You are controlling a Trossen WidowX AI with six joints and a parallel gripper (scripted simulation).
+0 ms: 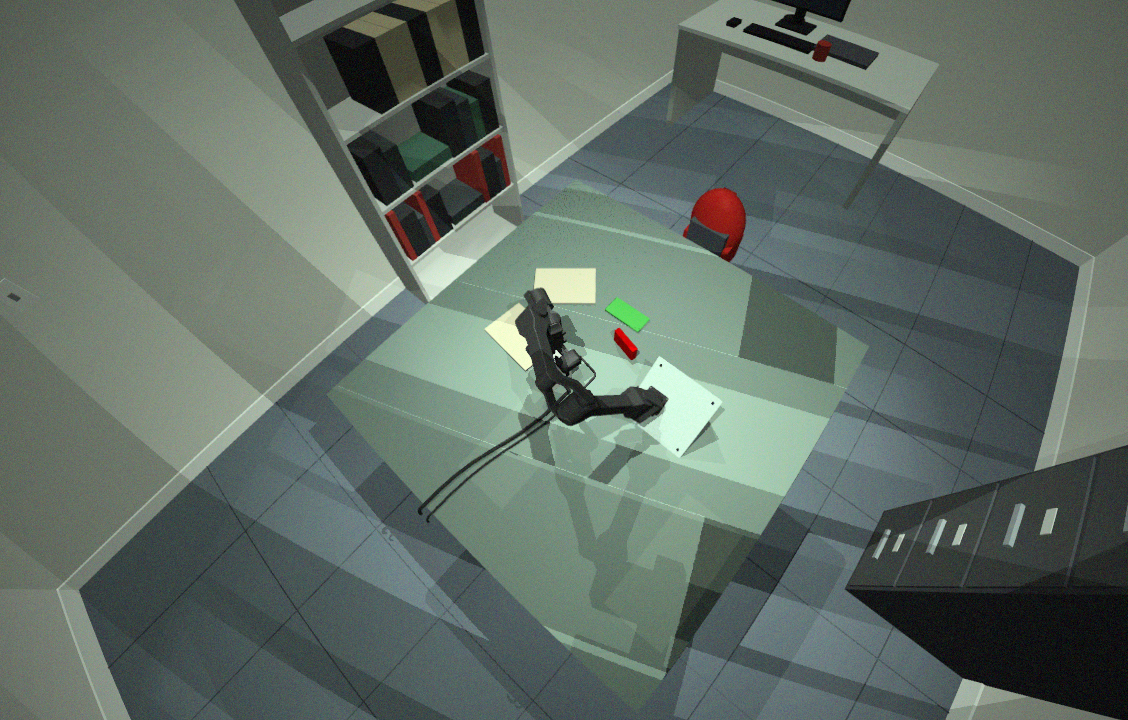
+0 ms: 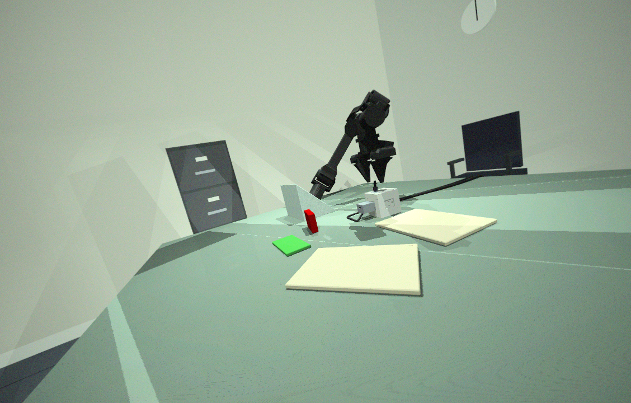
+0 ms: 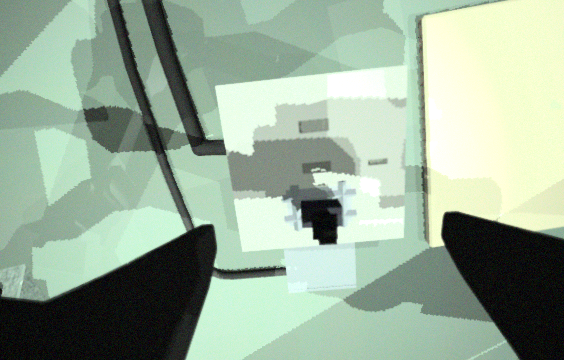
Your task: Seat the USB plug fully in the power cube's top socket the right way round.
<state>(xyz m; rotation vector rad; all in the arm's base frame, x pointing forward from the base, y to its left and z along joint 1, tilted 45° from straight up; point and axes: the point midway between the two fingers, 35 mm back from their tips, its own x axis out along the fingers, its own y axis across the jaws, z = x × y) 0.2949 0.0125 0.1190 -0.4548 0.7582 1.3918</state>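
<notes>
The dark USB plug is 10 mm below my gripper tip. The rest, counted from my gripper tip: green tile 310 mm to the right, 100 mm below, 30 mm behind; red block 200 mm to the right, 100 mm behind, 80 mm below; grey-framed USB socket 40 mm below.
</notes>
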